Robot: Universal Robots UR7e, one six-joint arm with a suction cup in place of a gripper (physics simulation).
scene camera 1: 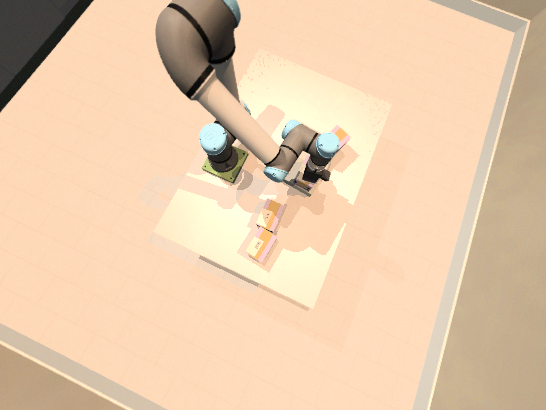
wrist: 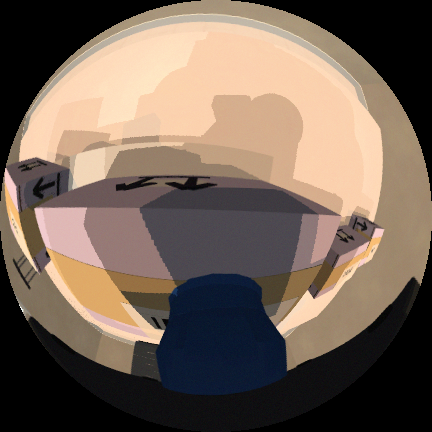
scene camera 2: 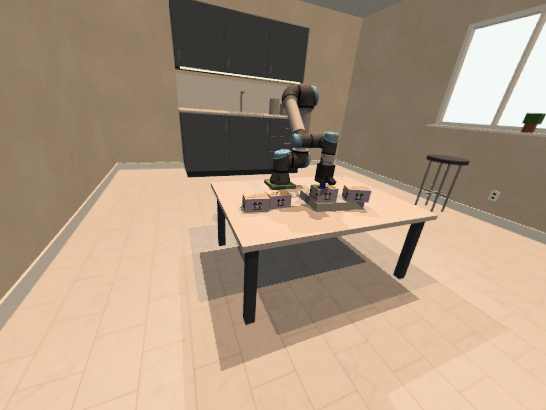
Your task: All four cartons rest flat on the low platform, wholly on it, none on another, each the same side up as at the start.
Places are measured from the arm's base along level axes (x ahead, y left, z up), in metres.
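Where they show: hand, tool point: (wrist: 210,279) (scene camera 2: 321,189); arm's base, link origin: (scene camera 1: 223,158) (scene camera 2: 279,181).
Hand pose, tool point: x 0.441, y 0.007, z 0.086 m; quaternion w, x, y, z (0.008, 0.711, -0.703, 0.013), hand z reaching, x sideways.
Each offset is from my tool point to the top centre of the thing. Level surfaces: height alone.
My suction gripper (scene camera 2: 322,185) (wrist: 216,282) is shut on a pink, orange and cream carton {0.014 m up, 0.005 m back, 0.024 m left} (scene camera 2: 325,195) (wrist: 200,235), its cup on the carton's top. The held carton is upright over the grey low platform {0.062 m down, 0.034 m back, 0.123 m left} (scene camera 2: 337,205) (scene camera 1: 300,190) (wrist: 90,166); whether it touches is unclear. In scene camera 1 the arm hides much of both. Another carton {0.014 m up, 0.071 m ahead, 0.217 m left} (scene camera 1: 342,134) (scene camera 2: 356,194) (wrist: 35,185) is upright at the platform's right end in scene camera 2; its exact support is unclear. Two cartons, one nearer {0.034 m down, 0.119 m back, 0.222 m right} (scene camera 1: 271,216) (scene camera 2: 280,200) (wrist: 346,240) and one farther {0.034 m down, 0.118 m back, 0.365 m right} (scene camera 1: 262,246) (scene camera 2: 256,203) (wrist: 369,228), stand on the table left of the platform.
The table {0.110 m down} (scene camera 1: 200,220) (scene camera 2: 390,212) carries the platform and the arm's green base plate (scene camera 1: 214,171) (scene camera 2: 287,185). The two cartons on the left stand close end to end. A stool (scene camera 2: 447,160) stands on the floor beyond the table's right side in scene camera 2.
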